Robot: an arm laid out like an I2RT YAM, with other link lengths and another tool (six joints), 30 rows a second.
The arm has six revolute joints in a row. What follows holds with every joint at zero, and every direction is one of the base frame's.
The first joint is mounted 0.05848 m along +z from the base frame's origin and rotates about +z.
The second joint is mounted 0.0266 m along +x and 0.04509 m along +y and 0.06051 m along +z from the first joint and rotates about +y.
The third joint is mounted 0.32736 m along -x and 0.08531 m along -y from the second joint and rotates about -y.
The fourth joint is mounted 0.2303 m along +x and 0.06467 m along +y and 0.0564 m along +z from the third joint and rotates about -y.
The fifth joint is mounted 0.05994 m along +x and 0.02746 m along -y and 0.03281 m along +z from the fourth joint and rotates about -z.
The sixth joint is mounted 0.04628 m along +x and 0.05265 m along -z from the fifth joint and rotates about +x.
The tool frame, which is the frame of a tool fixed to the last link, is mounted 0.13 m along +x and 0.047 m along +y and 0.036 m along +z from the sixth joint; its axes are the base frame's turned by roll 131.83, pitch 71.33 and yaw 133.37 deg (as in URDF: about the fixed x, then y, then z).
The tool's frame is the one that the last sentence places.
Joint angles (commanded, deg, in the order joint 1, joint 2, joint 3, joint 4, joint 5, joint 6), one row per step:
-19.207, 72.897, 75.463, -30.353, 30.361, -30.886
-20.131, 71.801, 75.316, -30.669, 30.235, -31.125
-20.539, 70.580, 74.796, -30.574, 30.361, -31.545
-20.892, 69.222, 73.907, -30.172, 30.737, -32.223
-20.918, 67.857, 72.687, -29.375, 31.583, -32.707
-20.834, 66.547, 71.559, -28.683, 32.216, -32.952
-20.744, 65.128, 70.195, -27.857, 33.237, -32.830
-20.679, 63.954, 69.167, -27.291, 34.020, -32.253
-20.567, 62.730, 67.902, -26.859, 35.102, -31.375
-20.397, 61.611, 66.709, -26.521, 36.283, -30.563
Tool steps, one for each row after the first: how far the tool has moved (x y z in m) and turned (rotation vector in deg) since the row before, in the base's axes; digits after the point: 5 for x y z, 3 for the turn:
-0.00788, -0.00295, 0.00390, -0.290, -0.440, -0.717
-0.00696, -0.00052, 0.00307, -0.560, -0.415, -0.357
-0.00758, -0.00066, 0.00186, -0.831, -0.248, -0.436
-0.00689, -0.00036, 0.00100, -0.932, -0.384, -0.617
-0.00603, 0.00071, 0.00103, -0.684, -0.536, -0.409
-0.00697, -0.00024, 0.00064, -0.624, -0.776, -0.889
-0.00571, -0.00011, 0.00118, -0.229, -1.016, -0.842
-0.00661, -0.00052, -0.00060, -0.063, -0.926, -1.162
-0.00634, -0.00062, -0.00107, -0.090, -0.754, -1.171

